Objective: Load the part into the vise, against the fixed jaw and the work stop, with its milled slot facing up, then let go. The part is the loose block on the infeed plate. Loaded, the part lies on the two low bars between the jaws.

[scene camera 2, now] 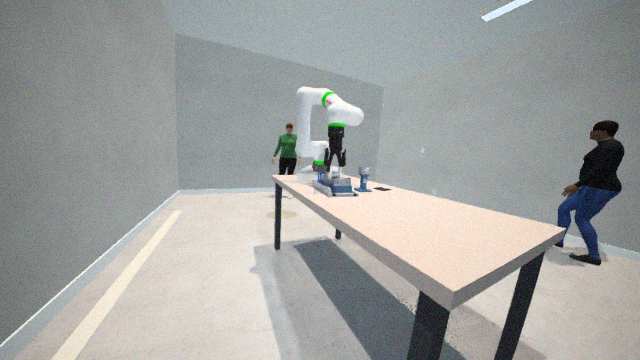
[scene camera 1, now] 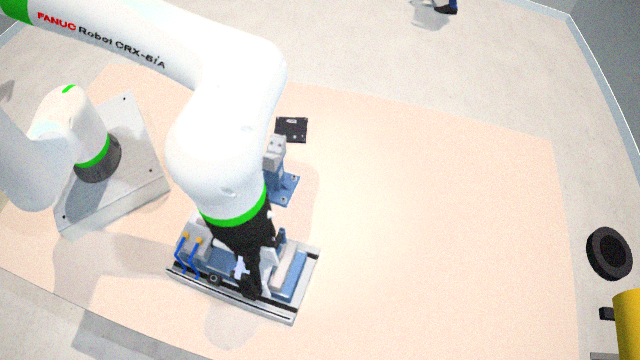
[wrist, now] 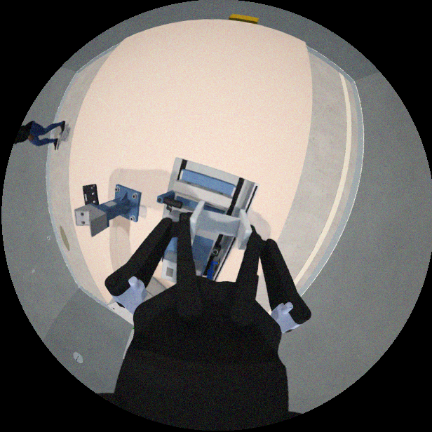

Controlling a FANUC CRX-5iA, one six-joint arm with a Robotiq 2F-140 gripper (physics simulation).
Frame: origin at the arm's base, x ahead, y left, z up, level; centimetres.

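Seen in the pictures: gripper, between the fingertips: (scene camera 2: 334, 178) (scene camera 1: 267, 278); arm's base, origin of its link: (scene camera 2: 321, 169) (scene camera 1: 97, 158).
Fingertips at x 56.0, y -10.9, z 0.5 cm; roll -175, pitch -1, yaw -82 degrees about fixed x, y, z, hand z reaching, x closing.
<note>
Pixels of each thing's top centre, then the offset from my fingertips to it. "pt": a spot on its surface instead.
- vise, centre of its top: (scene camera 1: 236, 249) (scene camera 2: 334, 176) dx -8.2, dy +3.3, dz +0.3 cm
- pale bar, a spot on its surface: (scene camera 1: 283, 268) pt dx +2.1, dy +3.2, dz +0.0 cm
- grey head, a spot on its surface: (scene camera 1: 274, 146) pt dx -9.4, dy +26.7, dz +4.9 cm
- small black plate, centre of its top: (scene camera 1: 290, 128) (scene camera 2: 382, 188) dx -13.0, dy +44.1, dz -8.8 cm
My gripper (scene camera 1: 260, 274) (scene camera 2: 335, 169) (wrist: 220, 212) points down over the vise (scene camera 1: 304, 291) (scene camera 2: 342, 189) (wrist: 175, 172) and is shut on the part. The part (wrist: 220, 226) is a light grey block between the two pale finger pads; the fingers largely hide it in scene camera 1. It is over the space behind the fixed jaw, a pale bar (scene camera 1: 283, 268) (wrist: 202, 191) beside a blue strip. The work stop, a blue bracket with a black rod (wrist: 172, 203), is beside the left finger in the wrist view. The slot, the low bars and any contact with the vise cannot be made out.
A blue stand with a grey head (scene camera 1: 274, 146) (scene camera 2: 364, 172) (wrist: 91, 218) is beside the vise, with a small black plate (scene camera 1: 291, 130) (scene camera 2: 382, 189) (wrist: 90, 194) beyond it. Blue hoses (scene camera 1: 192, 265) are at the vise's other end. Two people stand beyond the table (scene camera 2: 430, 220).
</note>
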